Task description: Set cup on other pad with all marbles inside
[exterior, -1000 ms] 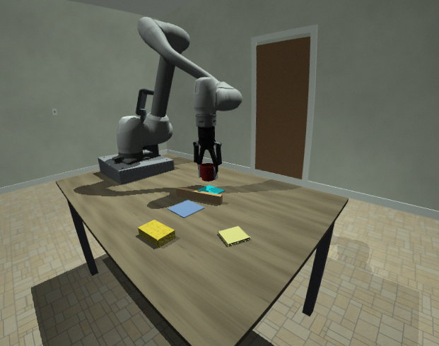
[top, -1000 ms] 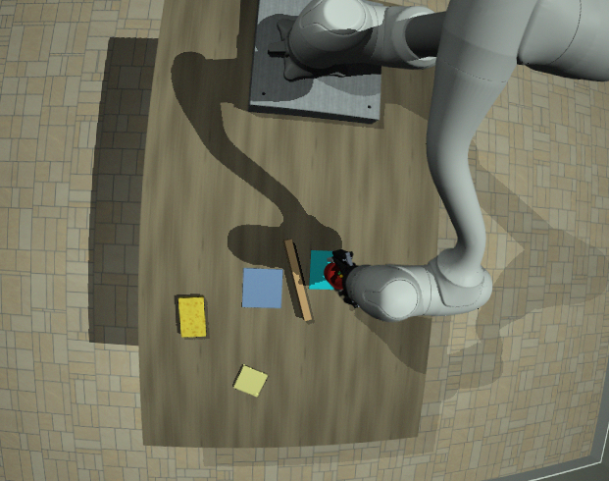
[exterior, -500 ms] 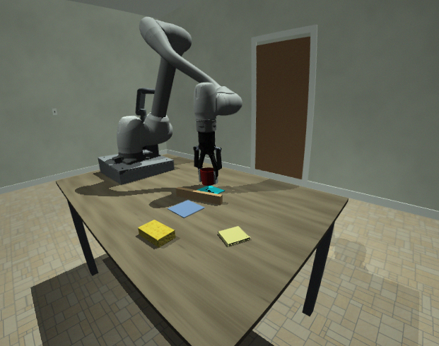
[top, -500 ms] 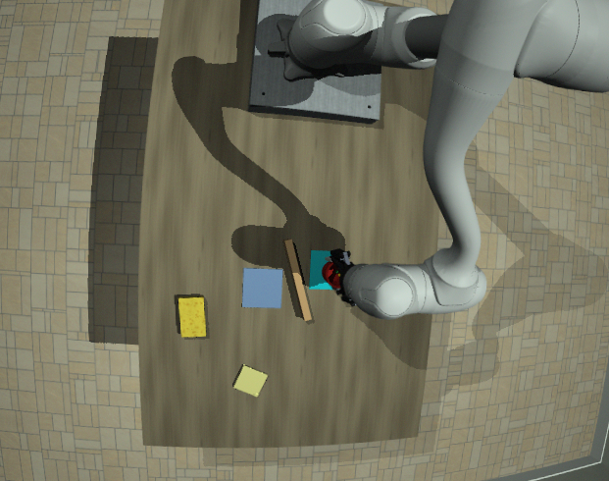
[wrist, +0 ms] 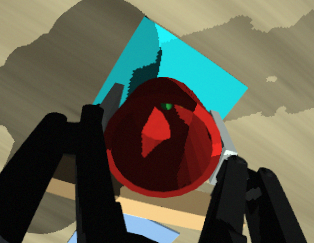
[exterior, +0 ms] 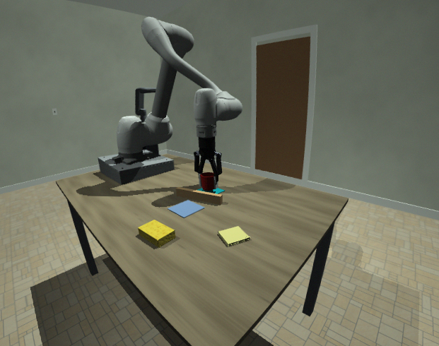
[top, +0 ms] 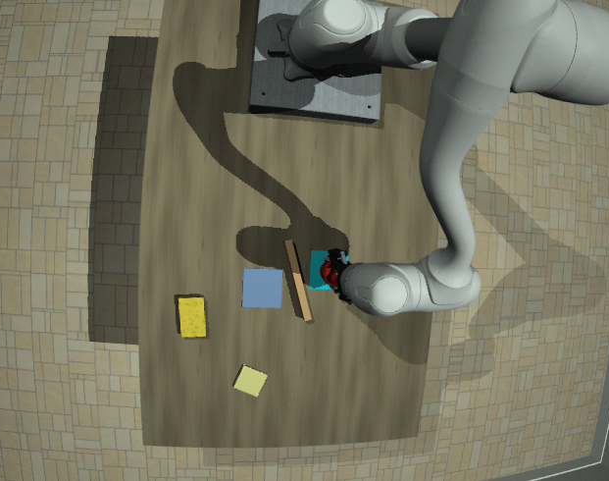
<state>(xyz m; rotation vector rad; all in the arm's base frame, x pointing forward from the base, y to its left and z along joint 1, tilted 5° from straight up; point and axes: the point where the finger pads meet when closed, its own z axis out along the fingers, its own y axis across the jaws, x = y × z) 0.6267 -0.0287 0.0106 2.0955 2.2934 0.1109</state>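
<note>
The wooden rail is 100 mm to the right of my hand, 40 mm below it and 10 mm ahead of it. From my hand the other things lie so: red cup 20 mm below.
</note>
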